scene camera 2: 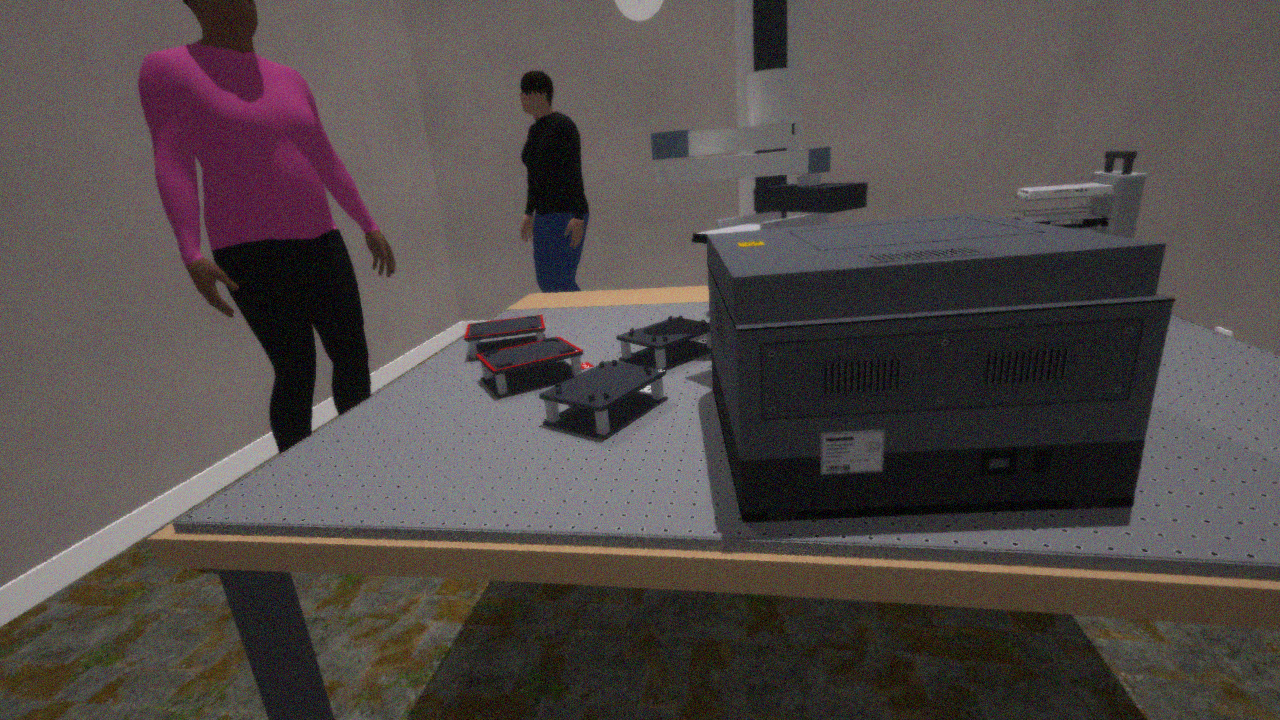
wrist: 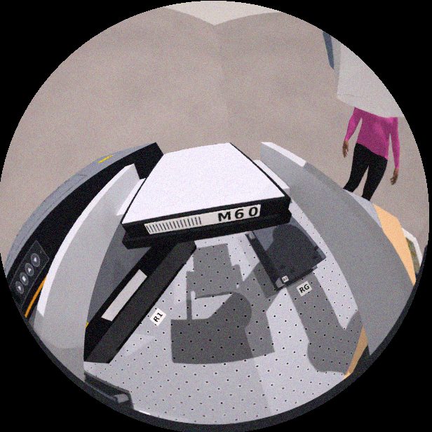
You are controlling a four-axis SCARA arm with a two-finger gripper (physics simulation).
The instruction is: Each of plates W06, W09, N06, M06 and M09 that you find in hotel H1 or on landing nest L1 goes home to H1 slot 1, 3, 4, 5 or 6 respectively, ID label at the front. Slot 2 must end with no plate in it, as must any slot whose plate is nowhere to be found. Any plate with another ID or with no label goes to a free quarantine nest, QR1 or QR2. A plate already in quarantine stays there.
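Places are measured from the arm's base along level axes (x ahead, y left, z up), in centimetres.
Pixels of known places: gripper, between the fingertips: [scene camera 2: 738, 227].
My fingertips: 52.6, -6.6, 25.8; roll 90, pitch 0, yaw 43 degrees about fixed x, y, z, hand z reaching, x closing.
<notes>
Ahead of a thing's pixels: the offset from my fingertips to its top centre, as dx, dy, dz. "spot": to the spot under its first point.
My gripper [scene camera 2: 738, 229] [wrist: 196, 160] is shut on a white-topped, black-sided plate [wrist: 200, 172] and holds it level above the table. Its front label reads M60, with a barcode to the left. In scene camera 2 the plate [scene camera 2: 726, 233] shows in part behind the large grey instrument. The hotel [scene camera 2: 1125, 204], a pale upright with a dark handle, stands at the right back. White plates @(-28.1, +59.2, +0.1) [scene camera 2: 1063, 192] stick out from its left side; their labels cannot be read. Two red-rimmed nests @(spot: +5.2, -37.7, -19.6) [scene camera 2: 529, 354] @(spot: -13.1, -50.2, -19.6) [scene camera 2: 503, 328] stand at the left with no plate seen on them.
The grey instrument @(+26.8, +16.7, +0.9) [scene camera 2: 939, 367] [wrist: 65, 200] stands at the table's near side, with a dark tray marked R1 [wrist: 142, 300] at its front. A dark nest marked RG [wrist: 295, 255] lies below right. Two black nests @(spot: +20.7, -20.1, -19.6) [scene camera 2: 604, 384] @(spot: -6.4, -14.7, -19.5) [scene camera 2: 664, 332] stand left of the instrument. Two people stand beyond the table.
</notes>
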